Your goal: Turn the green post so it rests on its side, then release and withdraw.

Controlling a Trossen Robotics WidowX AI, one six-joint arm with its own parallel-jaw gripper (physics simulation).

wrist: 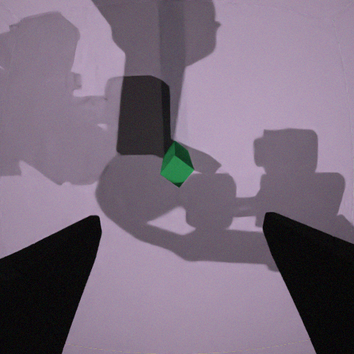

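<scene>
The green post stands near the middle of the wrist view, a little above the line between the fingertips. A brighter square end face is turned toward the camera, with narrow darker side faces behind it, so it looks upright. Its foot is hard to make out. My gripper is open, with its two black fingers wide apart at the lower left and lower right. Nothing is between the fingers, and neither finger touches the post.
The pale pinkish surface carries large grey shadows of the arm. A very dark shadow patch lies up and left of the post and reaches close to it.
</scene>
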